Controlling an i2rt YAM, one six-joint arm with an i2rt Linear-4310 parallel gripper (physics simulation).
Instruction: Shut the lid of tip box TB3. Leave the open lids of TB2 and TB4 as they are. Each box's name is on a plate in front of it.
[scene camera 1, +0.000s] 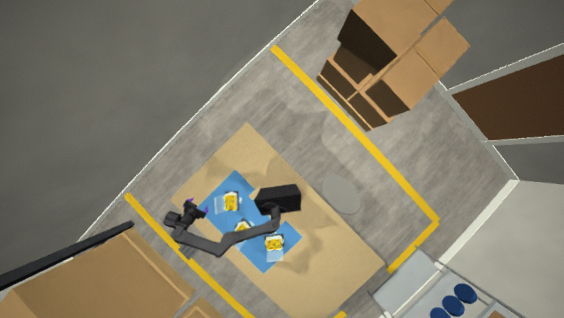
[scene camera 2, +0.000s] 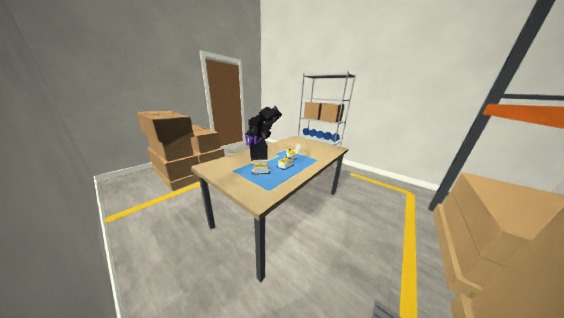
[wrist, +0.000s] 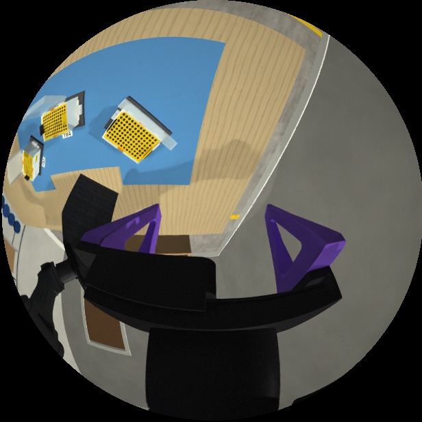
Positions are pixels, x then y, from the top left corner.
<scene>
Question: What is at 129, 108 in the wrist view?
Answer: A clear lid.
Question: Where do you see a yellow perforated rack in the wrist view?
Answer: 124, 132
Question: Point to my gripper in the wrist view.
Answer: At 212, 209
</scene>
